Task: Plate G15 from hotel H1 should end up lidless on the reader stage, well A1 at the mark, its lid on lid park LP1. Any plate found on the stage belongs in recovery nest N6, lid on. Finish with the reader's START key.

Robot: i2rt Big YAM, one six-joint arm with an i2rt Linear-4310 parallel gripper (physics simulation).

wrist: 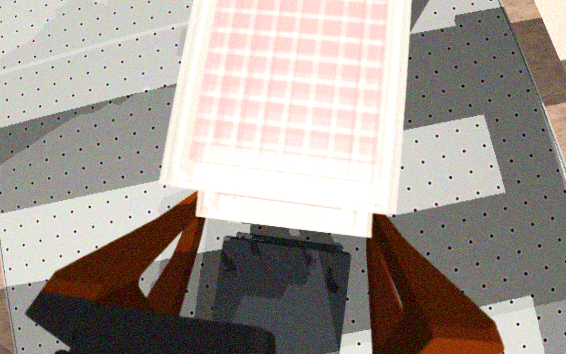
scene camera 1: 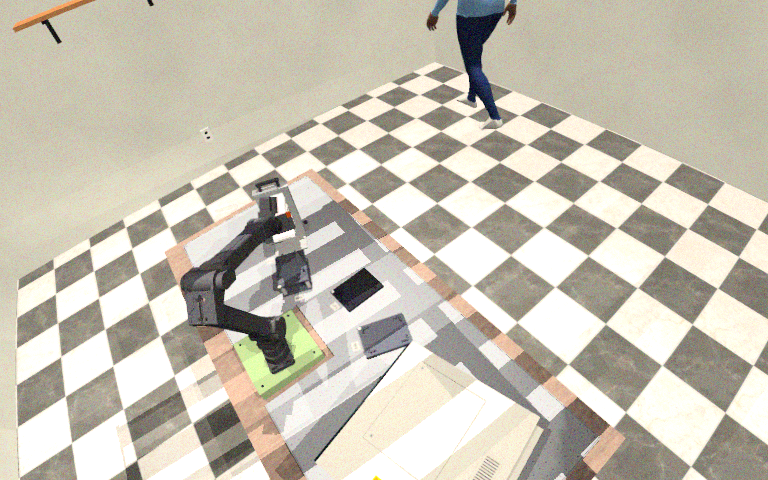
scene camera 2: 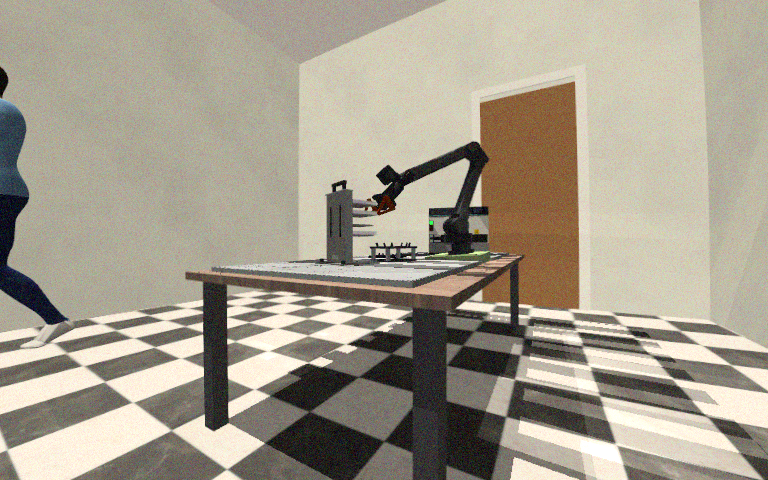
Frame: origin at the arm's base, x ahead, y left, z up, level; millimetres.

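Where they show: gripper, fingertip midpoint: [wrist: 285, 205]; arm's base at its link origin: [scene camera 1: 278, 355] [scene camera 2: 461, 253].
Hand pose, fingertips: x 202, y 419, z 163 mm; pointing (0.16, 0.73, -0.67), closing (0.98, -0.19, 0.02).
Note:
Things, the pixels of their top centre, and the offset from my fingertips.
- white plate at its top centre: [wrist: 295, 98] 12 mm ahead, 52 mm left, 12 mm up
- higher plate at its top centre: [wrist: 295, 31] [scene camera 1: 273, 205] 14 mm ahead, 63 mm left, 49 mm up
- beige reader at its top centre: [scene camera 1: 426, 440] [scene camera 2: 458, 210] 50 mm ahead, 968 mm right, 108 mm up
- dark nest at its top centre: [wrist: 273, 341] [scene camera 1: 289, 265] [scene camera 2: 393, 242] 29 mm back, 112 mm right, 111 mm down
- black tray at its top centre: [scene camera 1: 356, 286] 152 mm ahead, 311 mm right, 167 mm down
- dark grey tray at its top centre: [scene camera 1: 384, 333] 145 mm ahead, 538 mm right, 169 mm down
My gripper [scene camera 1: 287, 216] [scene camera 2: 376, 207] [wrist: 285, 205] is at the plate hotel [scene camera 1: 295, 212] [scene camera 2: 339, 226], near its upper levels. Its orange fingers are shut on the sides of a white plate [wrist: 285, 216], whose near end sticks out from under a higher plate. That higher plate [wrist: 290, 90], with a pink well grid, lies above the fingers and covers most of the held one. Several plates stick out of the hotel in scene camera 2. The beige reader [scene camera 1: 430, 413] [scene camera 2: 439, 212] stands at the other end of the table. Plate labels and the stage are not readable.
A dark nest [scene camera 1: 291, 272] [scene camera 2: 393, 247] stands between the hotel and the arm's green base [scene camera 1: 308, 353] [scene camera 2: 478, 256]. A black tray [scene camera 1: 357, 289] and a dark grey tray [scene camera 1: 385, 335] lie between nest and reader. A person [scene camera 1: 478, 50] [scene camera 2: 11, 169] is away from the table.

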